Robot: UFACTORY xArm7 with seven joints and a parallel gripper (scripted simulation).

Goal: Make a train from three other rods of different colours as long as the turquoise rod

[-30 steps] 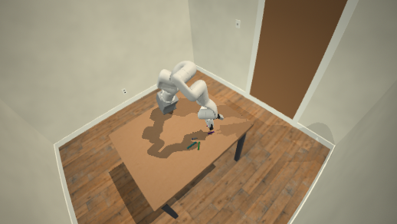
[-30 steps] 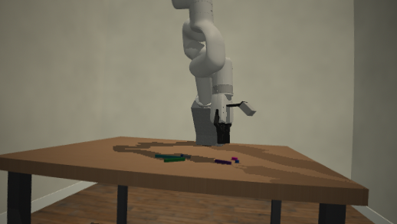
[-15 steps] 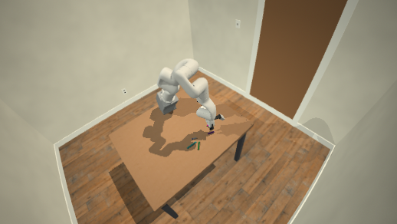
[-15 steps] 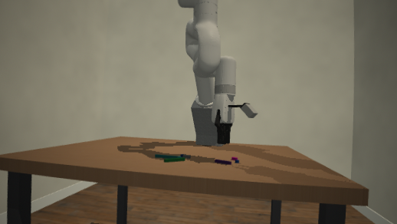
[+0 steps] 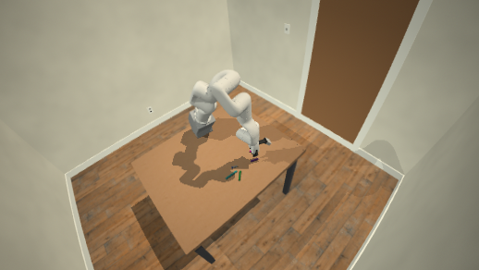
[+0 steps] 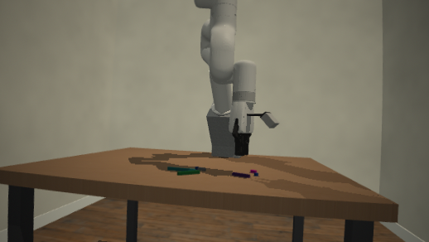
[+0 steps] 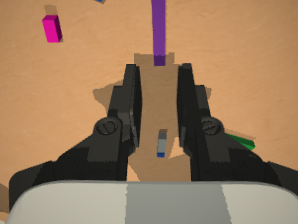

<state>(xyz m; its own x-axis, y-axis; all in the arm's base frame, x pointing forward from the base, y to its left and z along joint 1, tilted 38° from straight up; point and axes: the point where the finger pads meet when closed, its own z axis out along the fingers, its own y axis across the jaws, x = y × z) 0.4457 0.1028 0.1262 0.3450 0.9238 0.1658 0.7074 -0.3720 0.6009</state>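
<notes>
Right now the purple rod is 80 mm below my hand. The rest, counted from my hand: green rod: 170 mm to the right, 80 mm below, 10 mm ahead; then magenta rod: 80 mm below, 80 mm behind, 50 mm to the left; then small grey rod: 140 mm to the right, 80 mm below, 70 mm behind.
</notes>
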